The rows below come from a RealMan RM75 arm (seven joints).
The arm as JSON. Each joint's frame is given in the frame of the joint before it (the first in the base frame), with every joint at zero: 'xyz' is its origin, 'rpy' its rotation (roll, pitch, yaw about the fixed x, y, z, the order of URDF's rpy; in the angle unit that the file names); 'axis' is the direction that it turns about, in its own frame. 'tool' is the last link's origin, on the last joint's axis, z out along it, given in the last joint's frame.
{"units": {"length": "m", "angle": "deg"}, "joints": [
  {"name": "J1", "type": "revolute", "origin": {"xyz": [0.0, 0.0, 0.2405], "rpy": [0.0, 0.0, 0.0]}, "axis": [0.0, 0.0, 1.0]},
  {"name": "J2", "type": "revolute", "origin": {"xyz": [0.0, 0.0, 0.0], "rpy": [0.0, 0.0, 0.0]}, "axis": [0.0, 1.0, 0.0]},
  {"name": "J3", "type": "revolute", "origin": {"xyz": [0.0, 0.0, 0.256], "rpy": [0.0, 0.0, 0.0]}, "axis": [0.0, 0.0, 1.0]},
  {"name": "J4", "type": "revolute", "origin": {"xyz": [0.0, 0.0, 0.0], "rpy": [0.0, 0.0, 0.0]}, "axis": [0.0, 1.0, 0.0]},
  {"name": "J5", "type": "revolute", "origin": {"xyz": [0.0, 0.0, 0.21], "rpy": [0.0, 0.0, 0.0]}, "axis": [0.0, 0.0, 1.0]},
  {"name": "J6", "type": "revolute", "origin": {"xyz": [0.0, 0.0, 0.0], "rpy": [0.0, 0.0, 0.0]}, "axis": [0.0, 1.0, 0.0]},
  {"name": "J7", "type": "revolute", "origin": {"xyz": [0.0, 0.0, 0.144], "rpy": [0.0, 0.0, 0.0]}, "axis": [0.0, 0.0, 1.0]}
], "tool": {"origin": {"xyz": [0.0, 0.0, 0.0], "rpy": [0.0, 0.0, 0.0]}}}
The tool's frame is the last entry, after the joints.
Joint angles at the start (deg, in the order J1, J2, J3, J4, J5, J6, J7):
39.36, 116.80, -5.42, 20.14, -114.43, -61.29, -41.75
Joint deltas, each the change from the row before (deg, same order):
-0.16, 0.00, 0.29, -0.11, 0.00, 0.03, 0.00
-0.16, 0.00, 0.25, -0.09, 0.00, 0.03, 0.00
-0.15, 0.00, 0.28, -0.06, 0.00, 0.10, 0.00
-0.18, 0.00, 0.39, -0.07, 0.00, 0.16, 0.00
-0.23, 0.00, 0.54, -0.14, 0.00, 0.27, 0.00
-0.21, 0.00, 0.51, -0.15, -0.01, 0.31, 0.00
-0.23, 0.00, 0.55, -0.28, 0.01, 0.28, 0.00
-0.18, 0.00, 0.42, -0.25, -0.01, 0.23, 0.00
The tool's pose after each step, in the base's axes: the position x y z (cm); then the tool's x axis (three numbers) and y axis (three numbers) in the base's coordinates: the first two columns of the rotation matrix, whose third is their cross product. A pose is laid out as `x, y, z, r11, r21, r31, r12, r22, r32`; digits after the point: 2 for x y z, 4 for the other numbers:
22.80, 31.70, -12.30, 0.7791, 0.6255, 0.0416, 0.4383, -0.4961, -0.7495
22.90, 31.73, -12.24, 0.7822, 0.6215, 0.0433, 0.4352, -0.4953, -0.7518
22.99, 31.76, -12.19, 0.7858, 0.6168, 0.0452, 0.4319, -0.4950, -0.7539
23.11, 31.82, -12.12, 0.7906, 0.6104, 0.0477, 0.4275, -0.4946, -0.7567
23.28, 31.91, -12.03, 0.7972, 0.6014, 0.0522, 0.4223, -0.4938, -0.7601
23.47, 32.01, -11.94, 0.8035, 0.5925, 0.0572, 0.4180, -0.4933, -0.7629
23.69, 32.14, -11.81, 0.8100, 0.5829, 0.0641, 0.4141, -0.4912, -0.7663
23.89, 32.24, -11.70, 0.8149, 0.5754, 0.0701, 0.4117, -0.4895, -0.7687

